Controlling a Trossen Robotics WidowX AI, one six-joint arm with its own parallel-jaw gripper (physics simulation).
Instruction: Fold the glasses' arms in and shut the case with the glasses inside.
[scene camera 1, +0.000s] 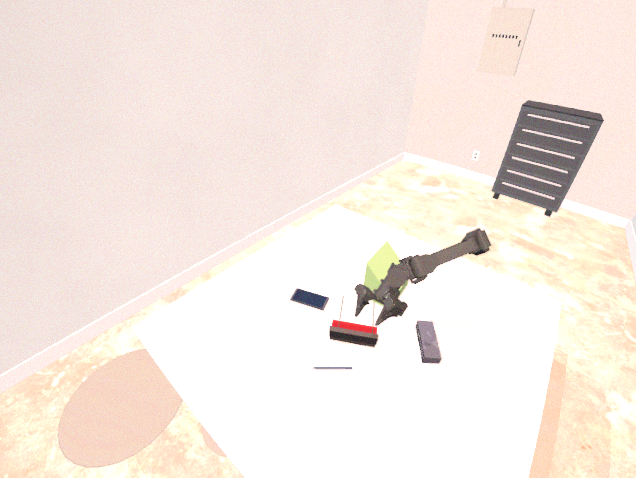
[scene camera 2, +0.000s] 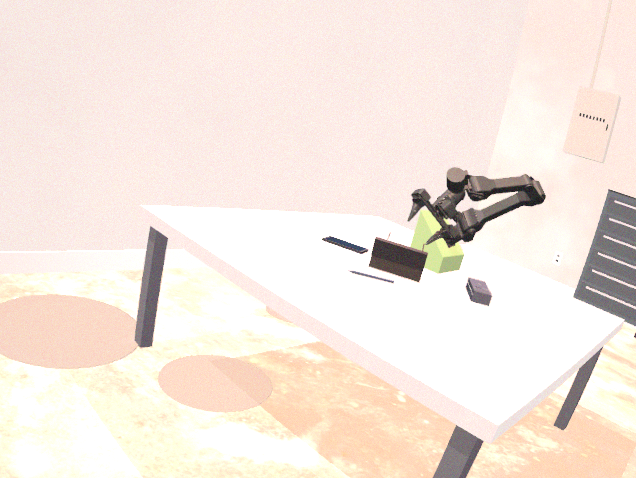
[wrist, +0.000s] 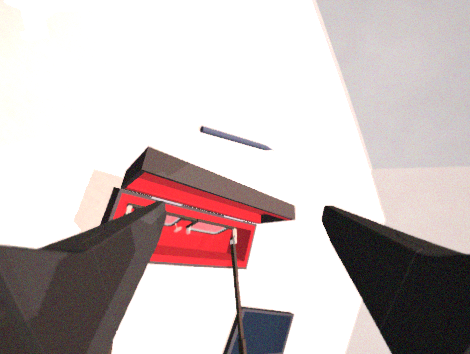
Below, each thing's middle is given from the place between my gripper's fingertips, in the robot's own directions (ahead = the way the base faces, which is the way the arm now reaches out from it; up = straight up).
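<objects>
Dark blue flat card (wrist: 258, 323): 280 mm to the right of my hand, 140 mm below it, 100 mm behind it. Going by their middles, the card is the farthest from my hand of the things named here. Grey box (scene camera 1: 429, 348): 130 mm below my hand, 130 mm behind it and 210 mm to the left of it. As for the glasses case (scene camera 2: 391, 257), my hand is 10 mm past it, 40 mm to the left of it and 100 mm above it.
</objects>
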